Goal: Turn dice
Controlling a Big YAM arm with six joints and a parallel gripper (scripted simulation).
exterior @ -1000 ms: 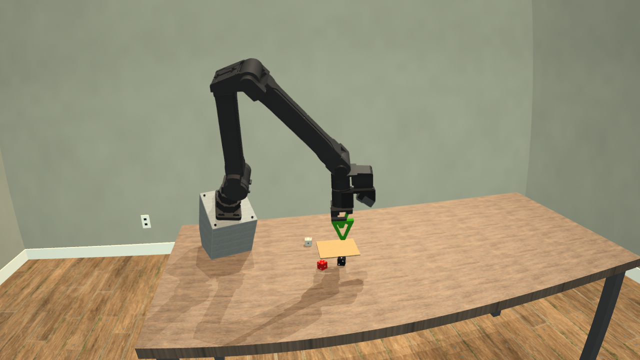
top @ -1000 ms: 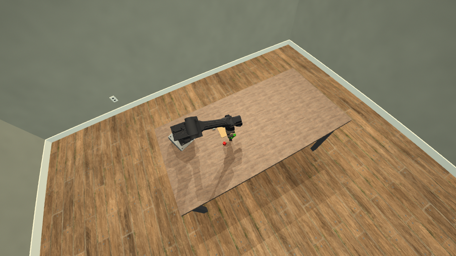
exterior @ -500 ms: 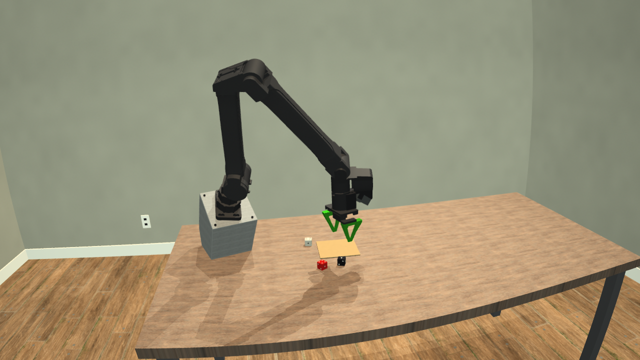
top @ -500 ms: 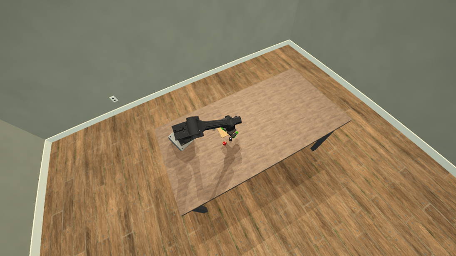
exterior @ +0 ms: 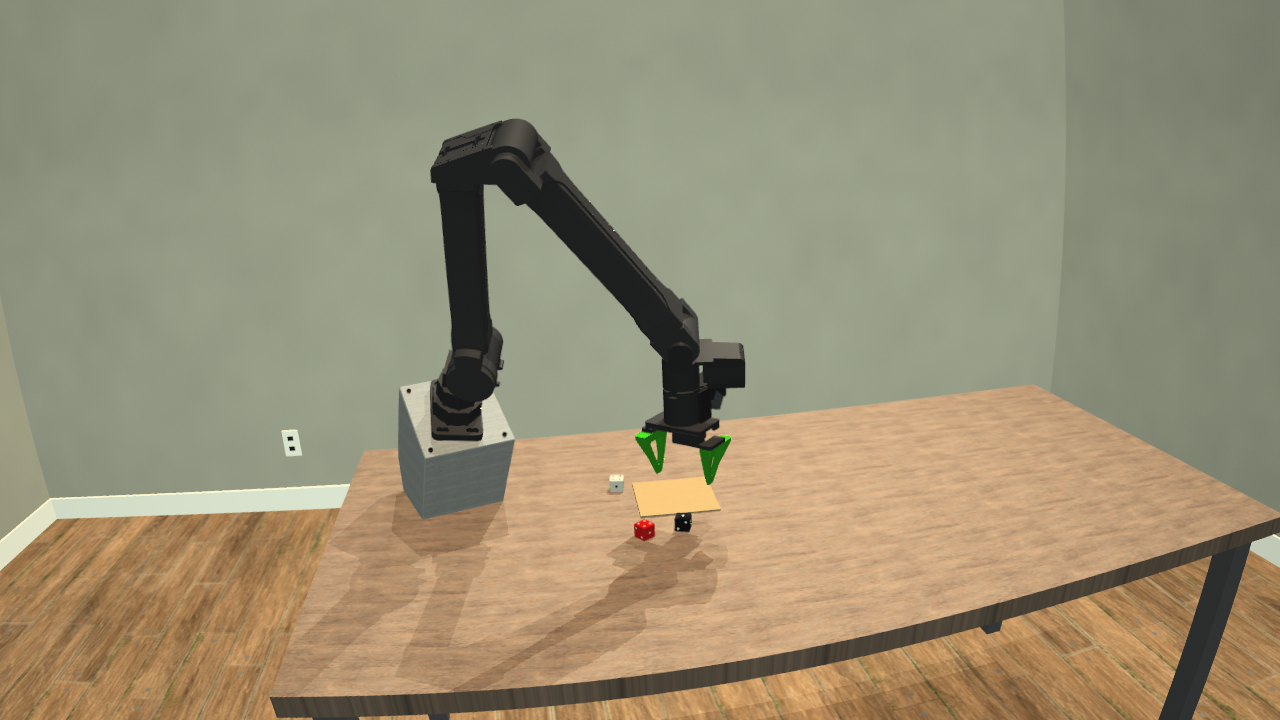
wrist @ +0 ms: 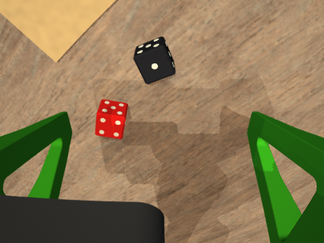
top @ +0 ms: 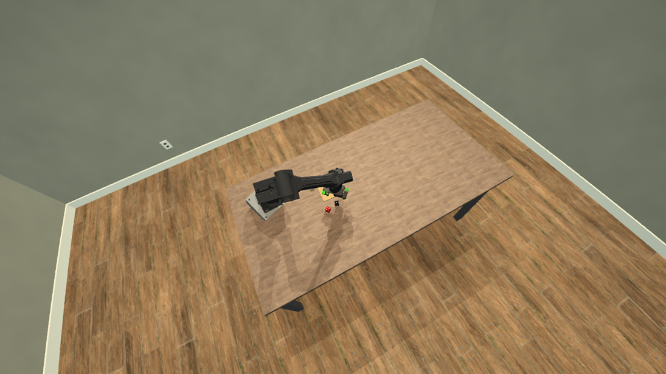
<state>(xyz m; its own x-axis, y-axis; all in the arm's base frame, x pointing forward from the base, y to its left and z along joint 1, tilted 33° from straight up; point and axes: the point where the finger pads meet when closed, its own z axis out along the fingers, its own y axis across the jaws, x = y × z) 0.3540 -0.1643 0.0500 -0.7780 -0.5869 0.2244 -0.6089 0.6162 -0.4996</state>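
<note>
Now: hand 90 mm above the black die. Round my hand: tan mat (30 mm ahead, 120 mm to the left, 100 mm below); then white die (60 mm behind, 190 mm to the left, 90 mm below); then red die (70 mm behind, 90 mm below).
</note>
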